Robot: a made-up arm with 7 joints.
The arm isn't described. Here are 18 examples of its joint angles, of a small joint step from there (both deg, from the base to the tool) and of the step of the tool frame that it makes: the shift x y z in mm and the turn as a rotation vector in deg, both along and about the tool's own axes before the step.
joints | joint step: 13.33 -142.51 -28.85 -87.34 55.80 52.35 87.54 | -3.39 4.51 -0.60 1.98 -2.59 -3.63 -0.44
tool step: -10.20 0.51 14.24 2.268 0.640 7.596
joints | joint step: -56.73 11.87 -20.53 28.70 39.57 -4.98 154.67 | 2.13 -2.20 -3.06 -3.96 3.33 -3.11 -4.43
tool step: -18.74 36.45 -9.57 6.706 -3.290 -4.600
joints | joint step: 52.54 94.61 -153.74 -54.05 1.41 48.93 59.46 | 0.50 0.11 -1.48 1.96 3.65 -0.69 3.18
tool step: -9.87 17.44 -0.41 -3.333 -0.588 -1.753
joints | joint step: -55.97 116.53 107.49 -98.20 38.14 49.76 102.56 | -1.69 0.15 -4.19 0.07 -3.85 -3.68 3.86
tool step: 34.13 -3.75 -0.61 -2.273 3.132 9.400
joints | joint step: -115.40 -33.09 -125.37 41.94 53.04 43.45 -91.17 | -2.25 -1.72 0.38 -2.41 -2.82 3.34 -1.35
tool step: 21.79 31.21 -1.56 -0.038 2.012 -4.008
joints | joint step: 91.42 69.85 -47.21 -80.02 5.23 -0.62 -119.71 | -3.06 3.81 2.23 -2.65 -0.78 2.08 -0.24
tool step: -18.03 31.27 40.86 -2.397 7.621 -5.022
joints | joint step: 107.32 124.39 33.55 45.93 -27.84 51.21 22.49 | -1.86 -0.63 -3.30 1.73 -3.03 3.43 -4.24
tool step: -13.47 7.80 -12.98 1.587 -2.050 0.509
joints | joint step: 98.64 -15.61 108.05 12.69 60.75 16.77 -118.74 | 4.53 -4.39 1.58 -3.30 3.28 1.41 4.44
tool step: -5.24 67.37 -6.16 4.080 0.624 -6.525
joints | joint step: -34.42 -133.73 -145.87 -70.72 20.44 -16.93 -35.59 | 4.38 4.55 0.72 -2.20 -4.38 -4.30 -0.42
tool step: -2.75 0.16 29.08 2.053 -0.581 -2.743
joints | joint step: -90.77 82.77 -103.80 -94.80 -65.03 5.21 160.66 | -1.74 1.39 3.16 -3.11 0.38 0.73 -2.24
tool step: -16.76 32.84 6.11 3.261 2.691 -5.736
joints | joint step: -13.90 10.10 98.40 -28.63 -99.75 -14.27 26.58 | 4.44 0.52 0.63 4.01 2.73 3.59 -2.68
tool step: -21.60 -3.63 -4.63 4.136 -2.304 0.321
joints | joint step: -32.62 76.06 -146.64 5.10 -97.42 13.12 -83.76 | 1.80 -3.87 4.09 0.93 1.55 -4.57 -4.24
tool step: 8.12 -0.95 14.85 3.722 0.116 -2.257
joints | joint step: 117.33 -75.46 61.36 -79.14 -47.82 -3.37 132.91 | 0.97 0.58 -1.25 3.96 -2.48 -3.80 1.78
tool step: 16.99 -19.27 21.14 0.906 4.857 5.728
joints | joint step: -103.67 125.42 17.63 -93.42 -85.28 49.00 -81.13 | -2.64 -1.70 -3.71 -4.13 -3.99 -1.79 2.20
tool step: 4.97 -10.19 -42.99 -9.658 -1.599 0.105
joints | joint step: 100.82 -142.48 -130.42 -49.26 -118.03 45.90 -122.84 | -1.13 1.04 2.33 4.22 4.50 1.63 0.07
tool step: -3.92 29.16 15.41 6.352 2.218 -2.397
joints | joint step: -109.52 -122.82 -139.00 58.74 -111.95 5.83 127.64 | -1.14 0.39 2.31 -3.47 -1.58 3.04 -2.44
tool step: -2.98 17.30 3.81 -3.371 -1.092 -3.294
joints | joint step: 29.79 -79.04 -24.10 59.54 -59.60 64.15 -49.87 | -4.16 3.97 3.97 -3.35 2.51 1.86 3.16
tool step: -27.85 -52.67 16.75 -3.749 4.154 11.557
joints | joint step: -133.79 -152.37 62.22 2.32 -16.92 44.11 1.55 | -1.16 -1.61 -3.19 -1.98 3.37 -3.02 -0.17
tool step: -41.68 -13.82 -16.63 2.596 -3.978 0.740
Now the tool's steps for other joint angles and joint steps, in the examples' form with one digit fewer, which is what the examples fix.
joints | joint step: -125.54 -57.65 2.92 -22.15 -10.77 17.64 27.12 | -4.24 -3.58 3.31 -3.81 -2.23 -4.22 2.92
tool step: 38.6 9.1 7.6 -3.76 7.50 -0.84
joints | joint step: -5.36 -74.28 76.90 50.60 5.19 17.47 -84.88 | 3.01 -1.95 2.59 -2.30 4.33 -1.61 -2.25
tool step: 24.3 47.5 12.3 7.49 0.04 -7.81
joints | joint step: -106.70 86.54 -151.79 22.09 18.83 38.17 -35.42 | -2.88 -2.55 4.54 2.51 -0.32 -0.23 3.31
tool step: 60.9 42.0 -25.3 -5.53 -1.14 -6.42
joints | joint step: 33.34 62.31 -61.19 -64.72 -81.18 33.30 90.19 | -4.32 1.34 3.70 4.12 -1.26 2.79 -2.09
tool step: -29.5 -9.0 -29.4 6.93 -1.38 -4.93
